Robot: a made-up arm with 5 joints. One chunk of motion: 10 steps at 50 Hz.
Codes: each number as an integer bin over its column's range. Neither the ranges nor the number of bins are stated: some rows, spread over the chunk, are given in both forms.
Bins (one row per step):
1: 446 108 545 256 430
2: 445 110 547 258 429
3: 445 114 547 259 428
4: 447 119 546 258 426
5: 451 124 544 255 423
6: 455 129 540 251 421
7: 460 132 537 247 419
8: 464 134 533 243 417
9: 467 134 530 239 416
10: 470 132 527 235 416
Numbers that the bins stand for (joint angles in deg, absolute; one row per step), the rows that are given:
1: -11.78 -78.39 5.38 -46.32 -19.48
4: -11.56 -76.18 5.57 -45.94 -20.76
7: -8.70 -73.58 3.88 -48.03 -23.00
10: -6.50 -73.58 2.01 -50.31 -23.96
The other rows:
2: -12.00 -77.99 5.76 -45.94 -19.80
3: -12.00 -77.18 5.76 -45.75 -20.12
5: -10.68 -75.18 5.20 -46.51 -21.72
6: -9.80 -74.18 4.45 -47.27 -22.36
8: -7.82 -73.18 3.13 -48.79 -23.64
9: -7.16 -73.18 2.57 -49.55 -23.96

